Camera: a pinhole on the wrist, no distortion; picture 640 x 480 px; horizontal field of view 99.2 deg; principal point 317.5 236.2 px. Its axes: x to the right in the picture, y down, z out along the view. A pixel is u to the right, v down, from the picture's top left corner.
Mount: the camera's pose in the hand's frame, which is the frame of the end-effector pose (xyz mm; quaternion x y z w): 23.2 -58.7 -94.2 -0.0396 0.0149 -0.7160 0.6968
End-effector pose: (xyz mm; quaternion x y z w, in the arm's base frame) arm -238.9 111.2 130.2 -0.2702 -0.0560 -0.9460 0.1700
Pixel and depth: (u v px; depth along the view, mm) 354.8 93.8 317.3
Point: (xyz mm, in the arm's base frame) -58.6 273.6 266.3
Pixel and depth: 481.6 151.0 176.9
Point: -233.3 282.7 193.3
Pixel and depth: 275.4 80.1 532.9
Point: 193.2 223.8 392.4
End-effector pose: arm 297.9 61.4 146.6 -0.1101 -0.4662 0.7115 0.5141
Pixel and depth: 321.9 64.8 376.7
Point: 218.2 -255.3 284.4
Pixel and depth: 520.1 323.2 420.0
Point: 236.6 47.0 661.0
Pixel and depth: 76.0 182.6 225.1
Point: 122.8 -12.2 99.3
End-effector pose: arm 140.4 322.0 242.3 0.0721 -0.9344 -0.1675 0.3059
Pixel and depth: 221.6 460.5 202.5
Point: -81.1 311.4 291.0
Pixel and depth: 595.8 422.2 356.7
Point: -226.6 -66.6 55.3
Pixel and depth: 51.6 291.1 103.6
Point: 92.8 352.3 285.5
